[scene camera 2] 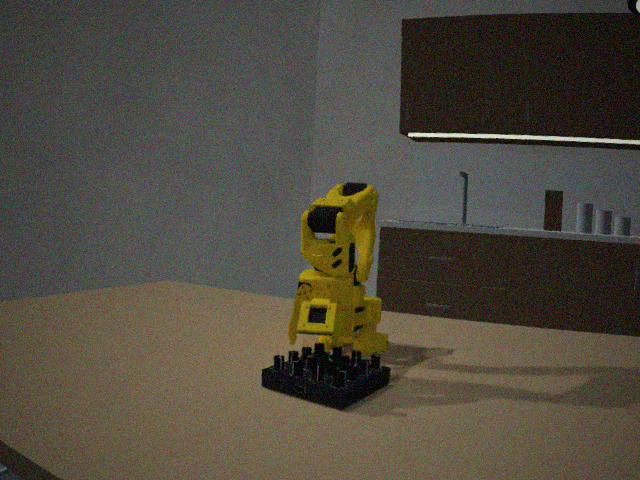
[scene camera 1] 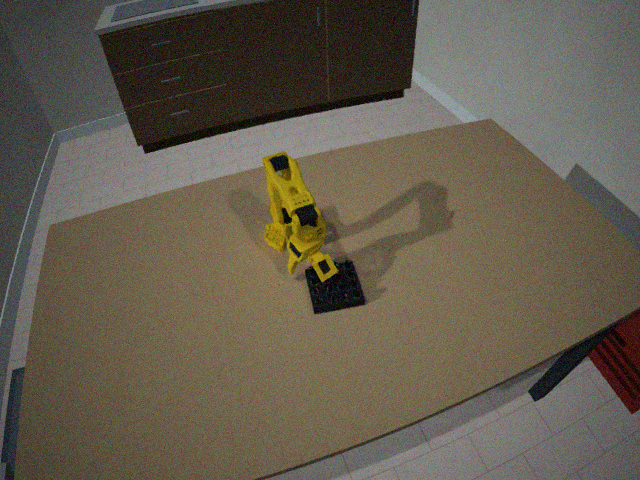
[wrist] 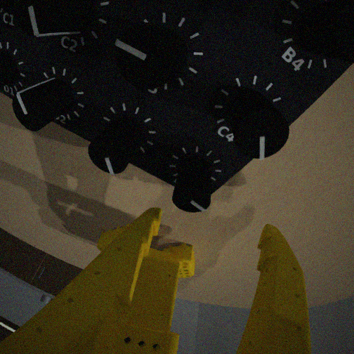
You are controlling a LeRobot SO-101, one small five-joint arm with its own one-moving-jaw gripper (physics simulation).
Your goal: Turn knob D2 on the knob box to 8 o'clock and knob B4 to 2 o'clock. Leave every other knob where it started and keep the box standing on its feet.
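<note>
The black knob box stands flat on the table. In the wrist view knob D2 is at the left edge, with its white pointer at the left of its top. Knob B4 is at the top right, partly cut off; its pointer does not show. Knob D4 stands at the box's near corner, beyond the jaw tips and between them in the picture. My gripper is open and empty, a V-shaped gap between its jaws. It is above and beside the box's arm-side edge.
Knob C4 and knob D3 stand near D4. Knob C3 is farther up in the wrist view. The wooden table carries the box and arm. A brown cabinet stands behind the table.
</note>
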